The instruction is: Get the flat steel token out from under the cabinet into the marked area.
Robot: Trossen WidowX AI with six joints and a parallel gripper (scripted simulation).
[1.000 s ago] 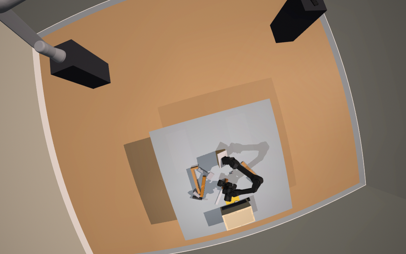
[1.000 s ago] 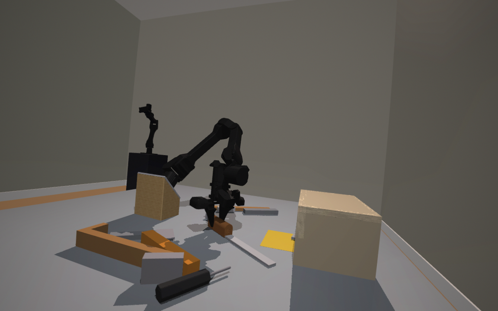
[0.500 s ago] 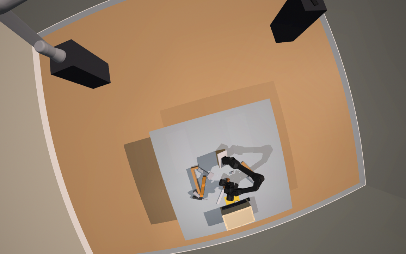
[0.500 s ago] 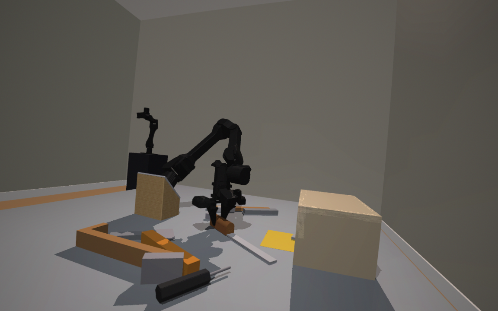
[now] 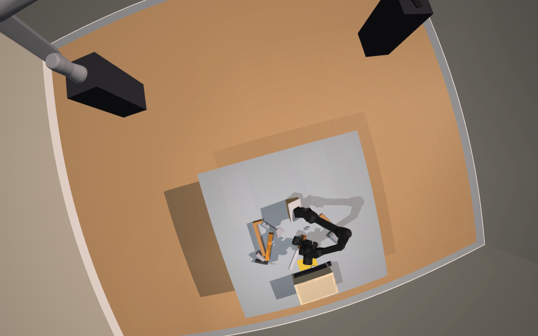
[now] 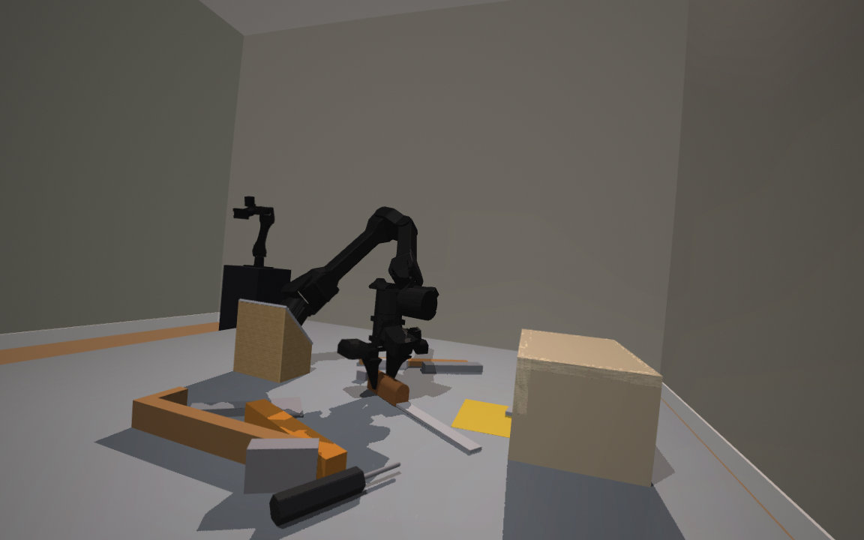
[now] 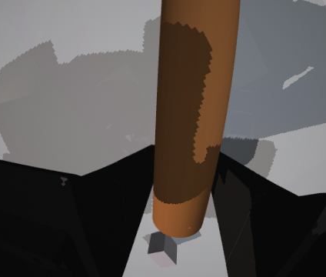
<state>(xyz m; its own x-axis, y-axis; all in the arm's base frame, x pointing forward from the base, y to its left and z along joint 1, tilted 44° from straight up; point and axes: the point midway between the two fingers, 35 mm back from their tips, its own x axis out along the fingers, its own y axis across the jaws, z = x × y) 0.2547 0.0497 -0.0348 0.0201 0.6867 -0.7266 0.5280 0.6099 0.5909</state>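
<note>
Right now the orange stick is 250 mm to the left of my gripper tip and 30 mm behind it. Round my gripper tip: grey cube (80 mm behind, 60 mm to the left); grey t-shaped piece (200 mm to the right, 120 mm behind); flat grey token (270 mm ahead, 40 mm to the left, 10 mm below).
</note>
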